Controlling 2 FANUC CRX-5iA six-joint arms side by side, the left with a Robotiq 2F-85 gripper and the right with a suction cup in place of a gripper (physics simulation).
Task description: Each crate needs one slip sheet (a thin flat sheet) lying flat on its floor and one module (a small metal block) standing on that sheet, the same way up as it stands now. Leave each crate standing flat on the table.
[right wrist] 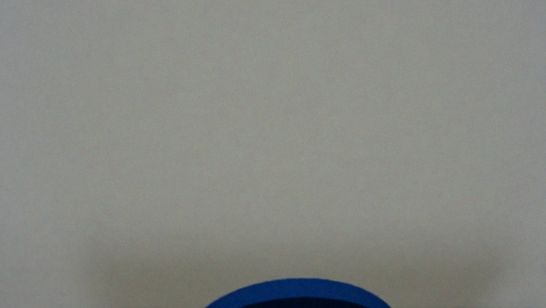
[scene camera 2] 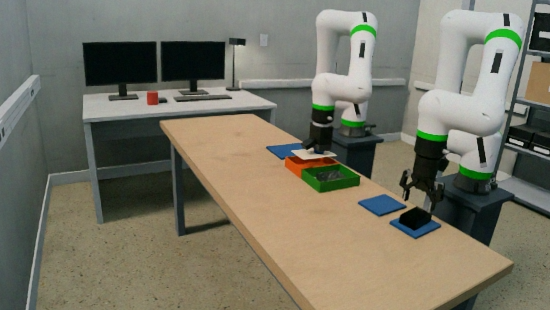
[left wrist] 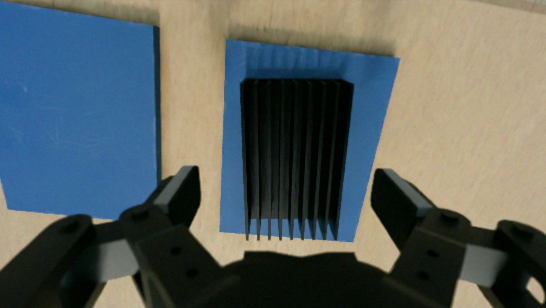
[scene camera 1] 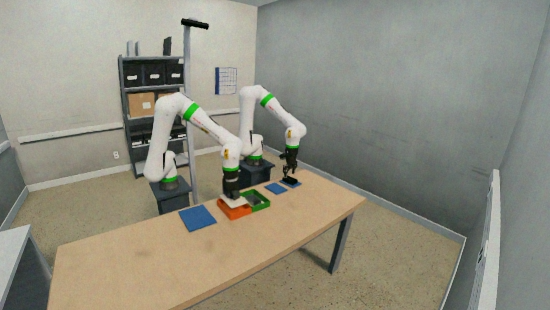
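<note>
A white slip sheet (scene camera 1: 241, 202) (scene camera 2: 301, 154) (right wrist: 270, 150) hangs flat on my right gripper's suction cup (scene camera 1: 232, 196) (scene camera 2: 320, 150) (right wrist: 300, 289), just above the orange crate (scene camera 1: 237, 213) (scene camera 2: 294, 167), and hides most of its inside. The green crate (scene camera 1: 261, 206) (scene camera 2: 336, 185) stands against it, with a grey finned module (scene camera 1: 254, 199) (scene camera 2: 329, 175) inside; a sheet under this module cannot be made out. A black finned module (scene camera 1: 290, 180) (scene camera 2: 414, 218) (left wrist: 295, 150) stands fins up on a blue pad. My left gripper (scene camera 1: 290, 174) (scene camera 2: 419, 203) (left wrist: 286, 192) is open above it, fingers on either side.
The black module's blue pad (scene camera 1: 298, 184) (scene camera 2: 416, 233) (left wrist: 372, 85) lies near the table's right end in scene camera 1. A second blue pad (scene camera 1: 275, 188) (scene camera 2: 382, 205) (left wrist: 80, 115) lies beside it. A larger blue pad (scene camera 1: 197, 218) (scene camera 2: 279, 150) lies beyond the orange crate.
</note>
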